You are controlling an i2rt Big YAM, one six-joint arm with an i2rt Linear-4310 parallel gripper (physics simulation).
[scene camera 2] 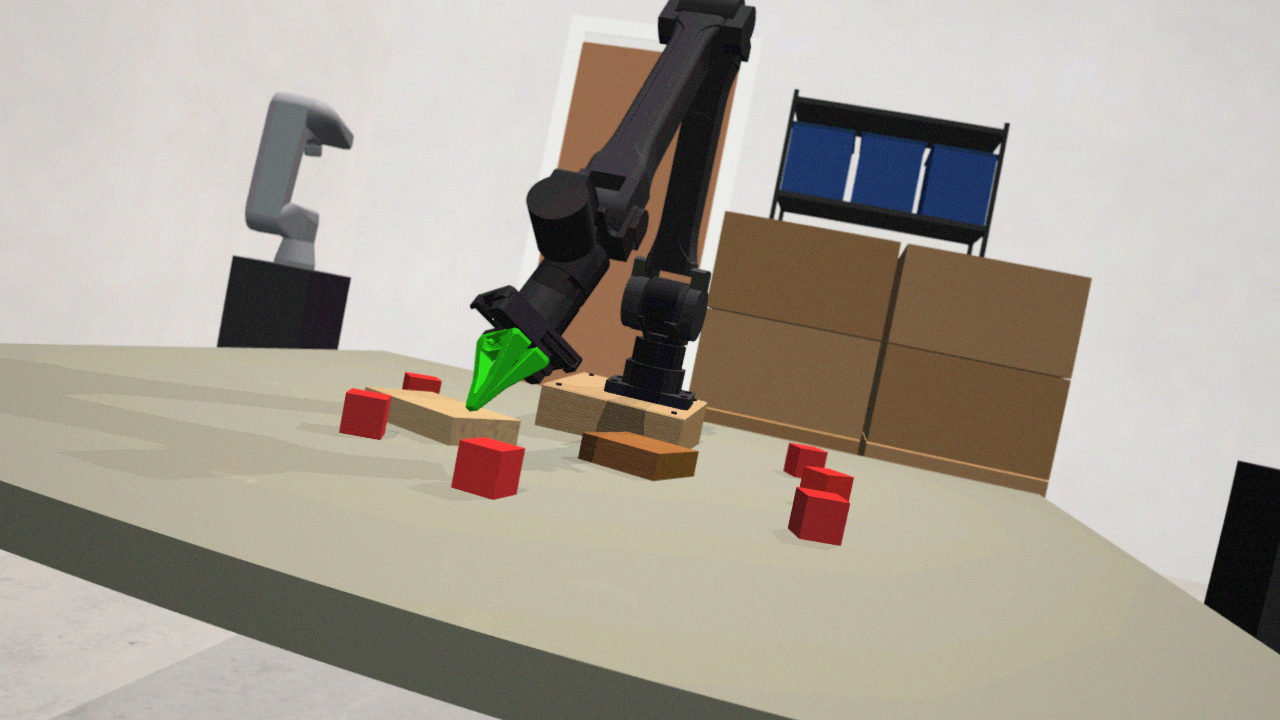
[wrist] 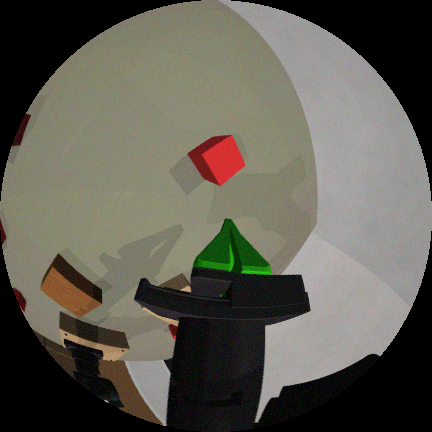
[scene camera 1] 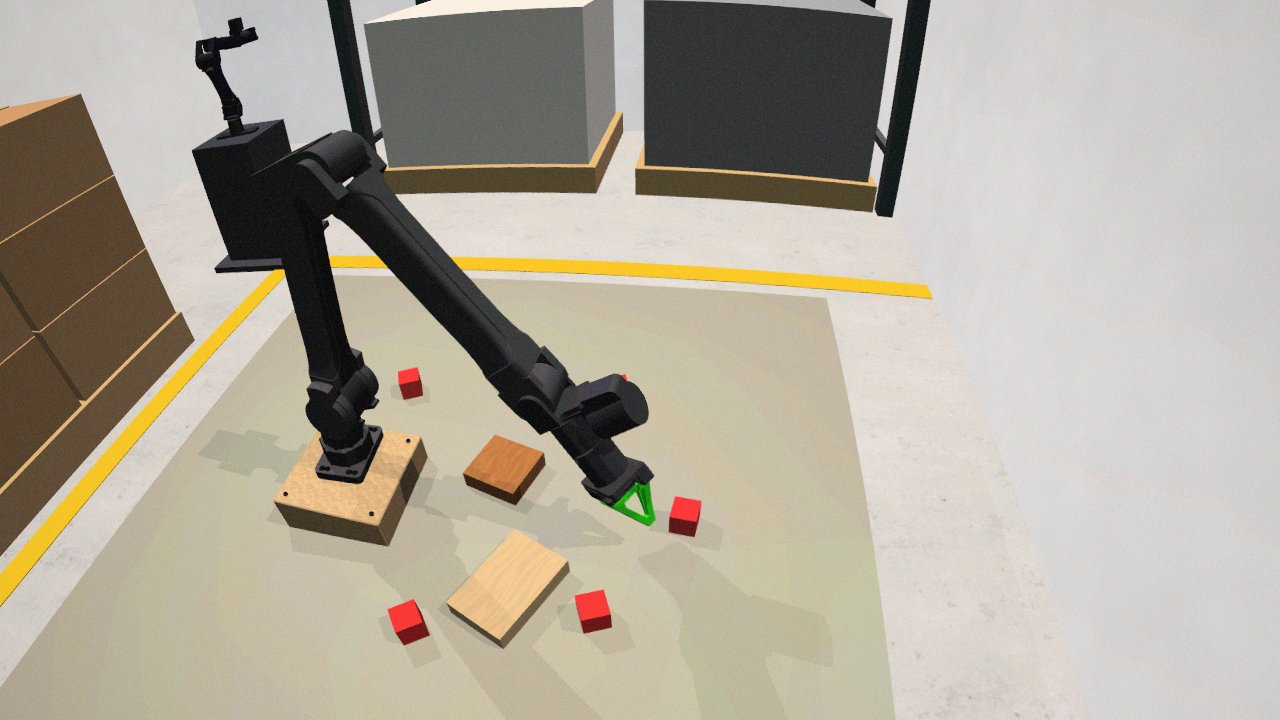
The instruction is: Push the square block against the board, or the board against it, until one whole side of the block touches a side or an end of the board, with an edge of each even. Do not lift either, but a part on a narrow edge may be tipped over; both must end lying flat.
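Frame: origin at the arm's base, x back, y right, z up, level; millimetres.
Seen in the pictures: gripper, fingertip midpoint: (scene camera 2: 470, 409) (wrist: 226, 222) (scene camera 1: 651, 522); arm's base at its link origin: (scene camera 2: 649, 397) (scene camera 1: 351, 455).
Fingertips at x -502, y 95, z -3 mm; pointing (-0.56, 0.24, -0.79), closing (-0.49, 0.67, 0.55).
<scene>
Offsets run from my fingertips to a thing's top centre. "spot": to the spot under its first point.
The square block {dx +243, dy -127, dz -27 mm} (scene camera 1: 503, 467) (scene camera 2: 637, 454) (wrist: 72, 291) is darker brown wood and lies flat near the arm's base. The board {dx +197, dy +96, dz -27 mm} (scene camera 1: 508, 586) (scene camera 2: 440, 414) (wrist: 179, 281) is pale wood and lies flat, apart from the block with a gap between them. In the wrist view the gripper hides much of the board. My gripper (scene camera 1: 651, 521) (scene camera 2: 471, 409) (wrist: 226, 222) has green fingers, shut with nothing between them. Its tips point down above the surface, away from block and board, on the side of the board far from the arm's base, beside a red cube.
That red cube {dx -49, dy -40, dz -17 mm} (scene camera 1: 684, 516) (scene camera 2: 487, 467) (wrist: 222, 160) is nearest the fingertips. Other red cubes stand on either side of the board {spot: dx +72, dy +138, dz -17 mm} (scene camera 1: 593, 610) (scene camera 1: 408, 621). More red cubes (scene camera 1: 409, 382) (scene camera 2: 819, 515) stand beyond the block. The wooden base (scene camera 1: 331, 528) (scene camera 2: 572, 413) carries the arm.
</scene>
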